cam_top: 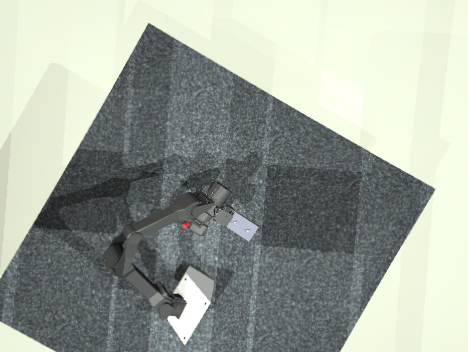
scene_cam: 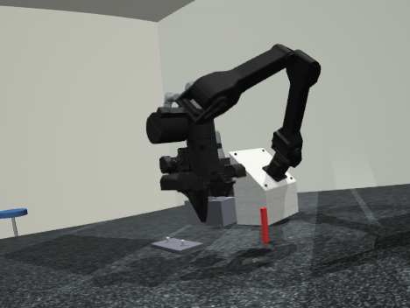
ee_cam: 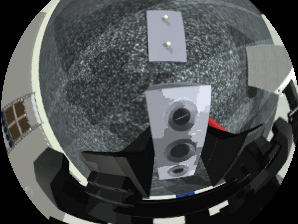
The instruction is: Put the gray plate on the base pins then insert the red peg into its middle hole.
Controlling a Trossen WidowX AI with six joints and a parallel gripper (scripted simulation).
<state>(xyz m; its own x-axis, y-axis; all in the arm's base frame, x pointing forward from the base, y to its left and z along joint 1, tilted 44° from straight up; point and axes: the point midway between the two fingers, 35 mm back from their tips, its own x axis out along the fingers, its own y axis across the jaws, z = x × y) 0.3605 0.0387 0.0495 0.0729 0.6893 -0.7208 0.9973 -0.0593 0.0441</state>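
My gripper tip is now 140 mm to the left of the base, 70 mm above it and 20 mm past it. Also, from my gripper tip: gray plate 30 mm above; red peg 110 mm behind, 50 mm to the left, 40 mm below.
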